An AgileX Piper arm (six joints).
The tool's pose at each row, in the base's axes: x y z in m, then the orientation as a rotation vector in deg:
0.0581, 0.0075, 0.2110, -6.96, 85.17, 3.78
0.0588, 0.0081, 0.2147, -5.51, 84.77, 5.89
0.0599, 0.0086, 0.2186, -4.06, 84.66, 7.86
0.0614, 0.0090, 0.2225, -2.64, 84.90, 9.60
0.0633, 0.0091, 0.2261, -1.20, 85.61, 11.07
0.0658, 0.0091, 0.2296, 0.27, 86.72, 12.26
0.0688, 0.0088, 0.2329, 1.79, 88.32, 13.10
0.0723, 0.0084, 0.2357, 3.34, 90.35, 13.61
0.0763, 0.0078, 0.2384, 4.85, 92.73, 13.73
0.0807, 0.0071, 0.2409, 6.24, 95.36, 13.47
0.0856, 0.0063, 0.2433, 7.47, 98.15, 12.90
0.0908, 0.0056, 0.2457, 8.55, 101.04, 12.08
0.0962, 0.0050, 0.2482, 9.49, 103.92, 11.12
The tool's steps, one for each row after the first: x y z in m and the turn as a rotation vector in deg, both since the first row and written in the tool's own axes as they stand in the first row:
-0.0036, 0.0004, 0.0011, -0.33, -0.54, 2.28
-0.0075, 0.0006, 0.0025, -0.58, -0.76, 4.48
-0.0112, 0.0006, 0.0044, -0.70, -0.61, 6.53
-0.0147, 0.0004, 0.0065, -0.65, 0.03, 8.44
-0.0179, -0.0001, 0.0093, -0.40, 1.09, 10.18
-0.0210, -0.0009, 0.0125, 0.09, 2.66, 11.74
-0.0234, -0.0018, 0.0161, 0.80, 4.66, 13.10
-0.0258, -0.0030, 0.0202, 1.71, 7.02, 14.18
-0.0279, -0.0043, 0.0247, 2.75, 9.64, 14.94
-0.0298, -0.0058, 0.0296, 3.86, 12.43, 15.39
-0.0318, -0.0072, 0.0349, 5.01, 15.33, 15.60
-0.0338, -0.0085, 0.0404, 6.13, 18.23, 15.62

